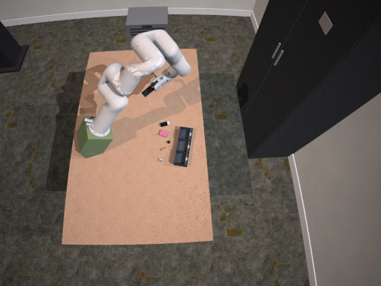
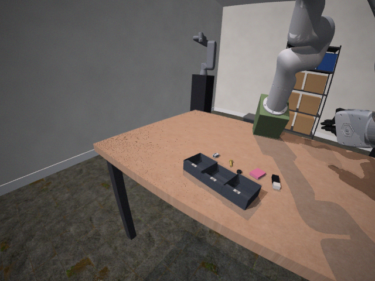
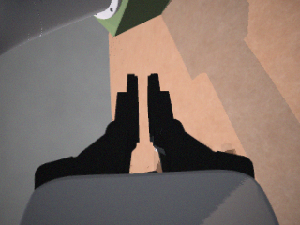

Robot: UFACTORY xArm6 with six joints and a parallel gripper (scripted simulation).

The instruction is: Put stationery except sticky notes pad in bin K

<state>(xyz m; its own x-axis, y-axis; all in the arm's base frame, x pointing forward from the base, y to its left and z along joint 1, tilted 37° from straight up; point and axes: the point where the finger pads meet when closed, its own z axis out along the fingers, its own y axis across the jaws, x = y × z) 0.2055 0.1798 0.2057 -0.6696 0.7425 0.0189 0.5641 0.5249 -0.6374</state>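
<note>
The dark bin tray lies 28 cm to the right of my hand, 22 cm ahead of it and 20 cm below it. Also, from my hand: black-and-white block: 21 cm below, 11 cm to the right, 11 cm ahead; then black nut: 24 cm to the right, 21 cm below, 13 cm ahead; then pink sticky-note pad: 21 cm below, 18 cm to the right, 9 cm ahead.
</note>
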